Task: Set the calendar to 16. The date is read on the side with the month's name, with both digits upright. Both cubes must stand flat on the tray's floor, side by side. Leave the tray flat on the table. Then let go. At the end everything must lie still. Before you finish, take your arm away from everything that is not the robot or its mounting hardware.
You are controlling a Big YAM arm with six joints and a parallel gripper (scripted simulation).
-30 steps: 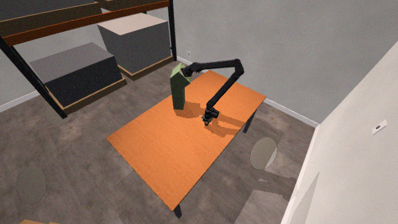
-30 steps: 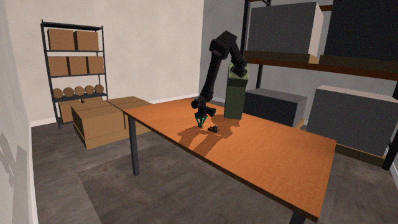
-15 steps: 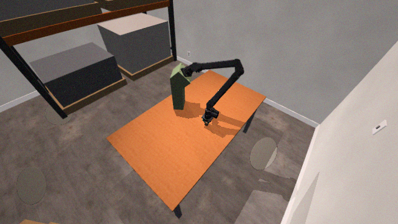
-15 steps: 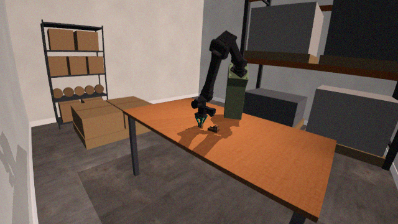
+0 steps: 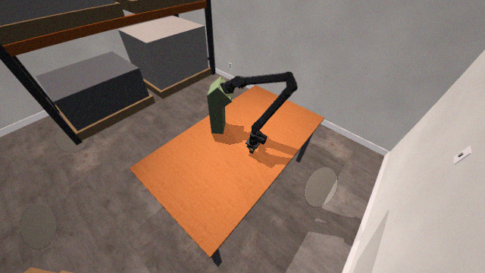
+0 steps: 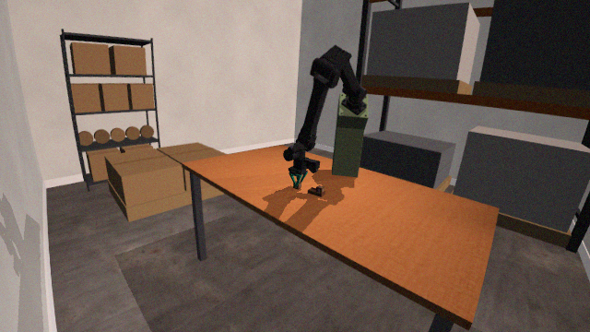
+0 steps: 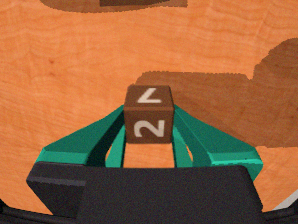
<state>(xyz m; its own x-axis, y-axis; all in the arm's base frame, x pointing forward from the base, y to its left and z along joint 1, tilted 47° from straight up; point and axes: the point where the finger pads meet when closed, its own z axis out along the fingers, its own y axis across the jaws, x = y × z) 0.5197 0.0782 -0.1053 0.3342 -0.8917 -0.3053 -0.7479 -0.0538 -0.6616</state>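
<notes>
My hand is 1 cm above the brown calendar cube. Round my hand: dark calendar tray 5 cm behind, 10 cm to the left, 2 cm below.
</notes>
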